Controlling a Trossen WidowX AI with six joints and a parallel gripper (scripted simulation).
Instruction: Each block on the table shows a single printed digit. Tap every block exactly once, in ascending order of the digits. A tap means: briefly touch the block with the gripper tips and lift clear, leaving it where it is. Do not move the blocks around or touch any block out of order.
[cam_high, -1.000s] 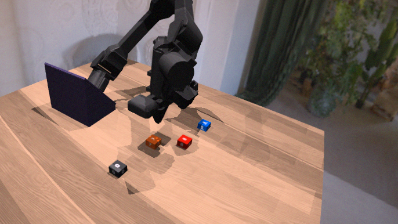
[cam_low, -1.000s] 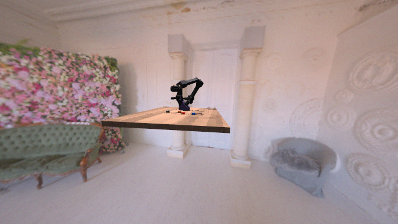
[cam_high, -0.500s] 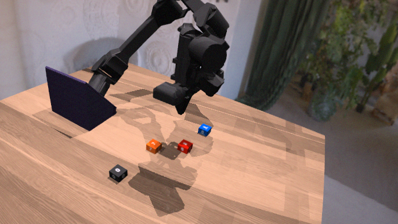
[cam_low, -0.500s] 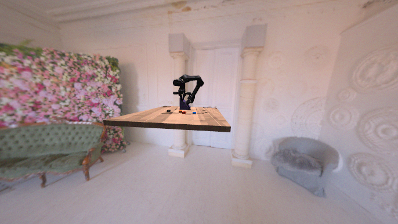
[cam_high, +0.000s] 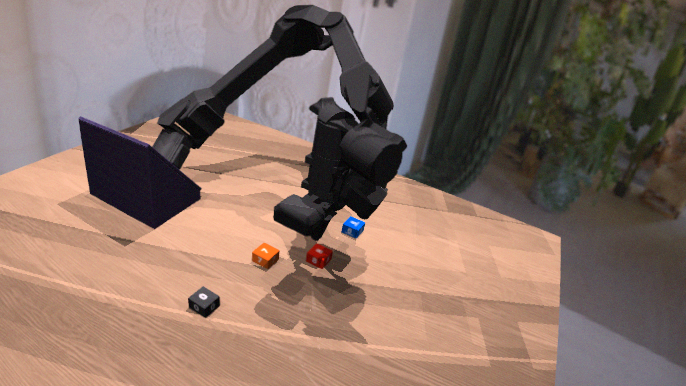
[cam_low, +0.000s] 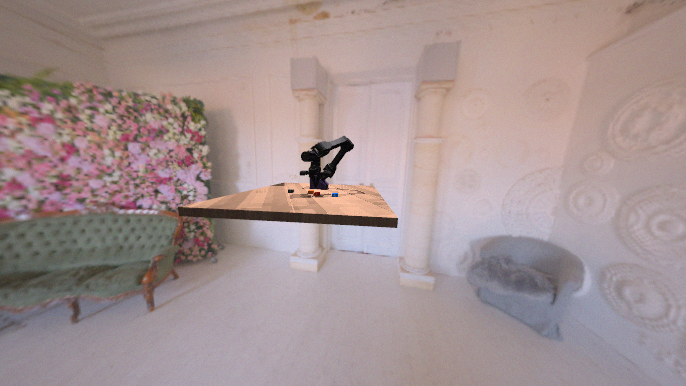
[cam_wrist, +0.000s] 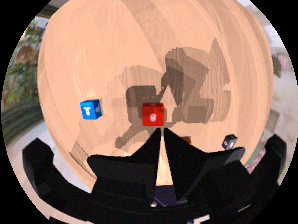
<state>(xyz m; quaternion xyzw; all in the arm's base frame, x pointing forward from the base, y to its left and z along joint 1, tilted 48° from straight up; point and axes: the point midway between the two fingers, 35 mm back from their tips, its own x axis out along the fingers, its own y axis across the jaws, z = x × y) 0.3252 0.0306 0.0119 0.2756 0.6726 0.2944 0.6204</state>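
Now: gripper tip 40 mm above the red block, 10 mm to the right of it and 10 mm short of it. Also, from my gripper tip: blue block 120 mm to the left, 40 mm below, 20 mm ahead; orange block 60 mm behind, 50 mm to the right, 40 mm below; black block 190 mm to the right, 70 mm behind, 40 mm below.
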